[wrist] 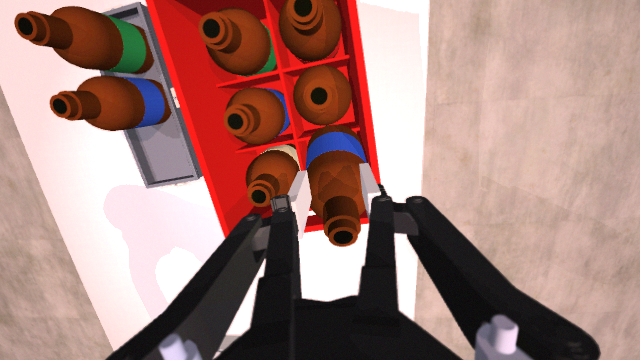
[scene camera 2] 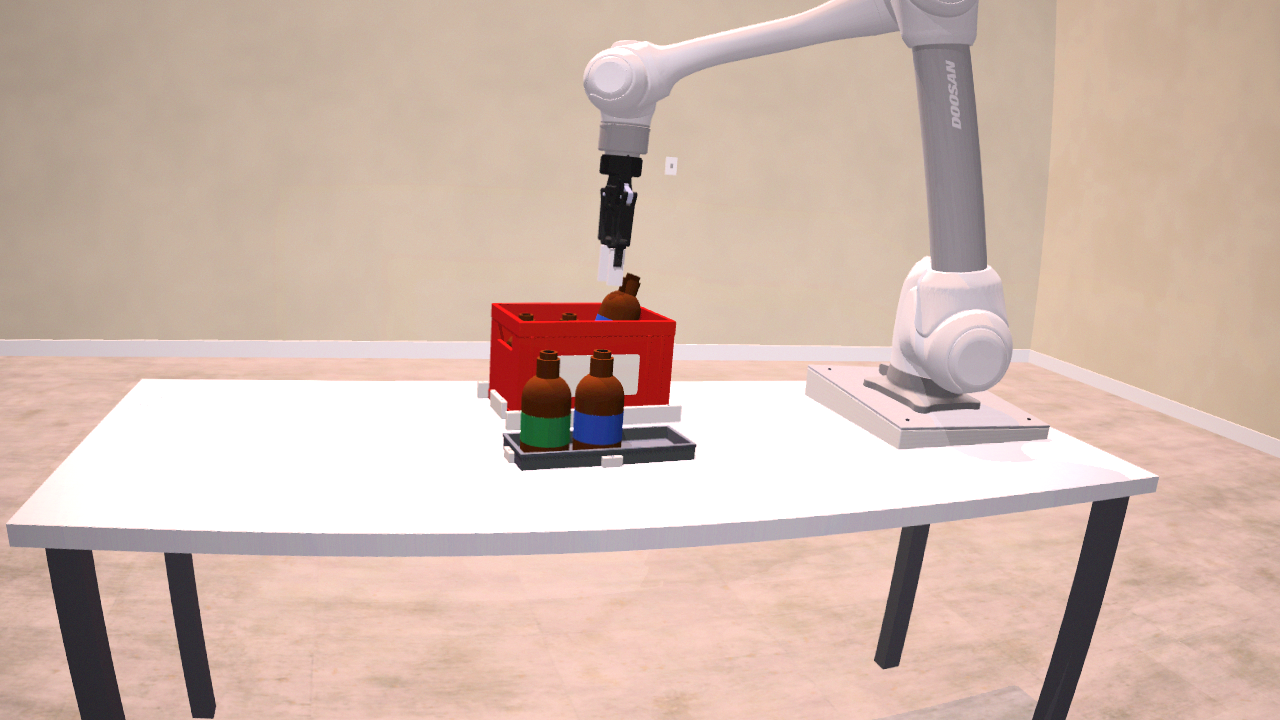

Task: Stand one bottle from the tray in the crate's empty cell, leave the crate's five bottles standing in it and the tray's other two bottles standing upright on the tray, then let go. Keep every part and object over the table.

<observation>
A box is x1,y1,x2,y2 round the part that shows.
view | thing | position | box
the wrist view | gripper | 334,181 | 105,163,600,359
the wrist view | blue-labelled bottle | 334,152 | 305,124,366,246
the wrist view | green-labelled bottle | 96,42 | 14,6,153,73
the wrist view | blue-labelled bottle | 112,103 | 49,75,171,130
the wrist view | green-labelled bottle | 239,44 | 198,7,277,76
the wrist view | blue-labelled bottle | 255,115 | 223,87,289,144
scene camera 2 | gripper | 609,283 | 597,154,642,285
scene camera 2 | blue-labelled bottle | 622,305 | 595,273,640,320
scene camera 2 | green-labelled bottle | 546,401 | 520,350,571,452
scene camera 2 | blue-labelled bottle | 599,397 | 572,349,624,449
</observation>
